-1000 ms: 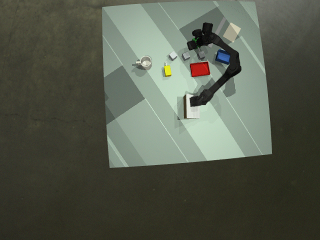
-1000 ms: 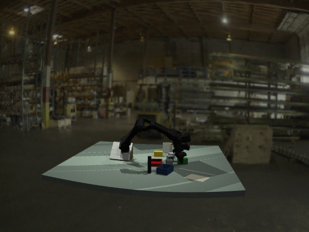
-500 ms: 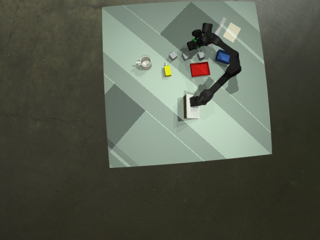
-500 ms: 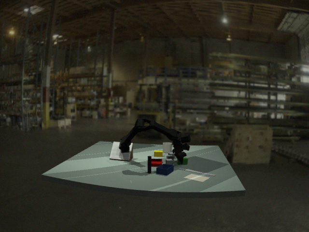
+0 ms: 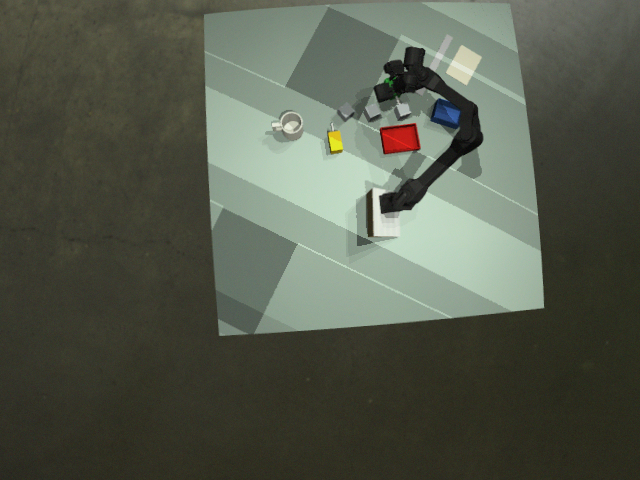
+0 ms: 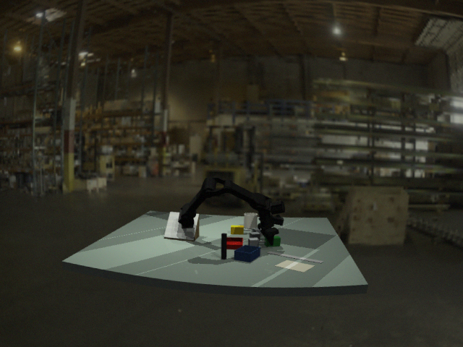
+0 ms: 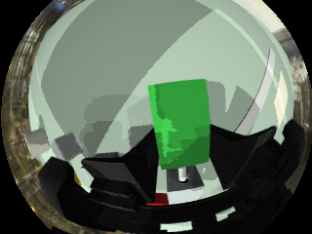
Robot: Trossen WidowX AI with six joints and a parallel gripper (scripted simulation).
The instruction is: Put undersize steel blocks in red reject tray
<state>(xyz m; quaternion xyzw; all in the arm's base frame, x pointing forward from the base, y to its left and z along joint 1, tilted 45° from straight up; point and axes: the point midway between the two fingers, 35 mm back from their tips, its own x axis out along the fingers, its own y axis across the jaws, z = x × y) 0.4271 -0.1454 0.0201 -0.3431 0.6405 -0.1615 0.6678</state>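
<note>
My gripper tip is now 8 cm past the steel block, 10 cm to the right of it and 1 cm below it. From my gripper tip the other things lie so: red reject tray (19 cm behind); blue bin (12 cm behind, 20 cm to the right); green GO gauge (2 cm behind, 1 cm above).
</note>
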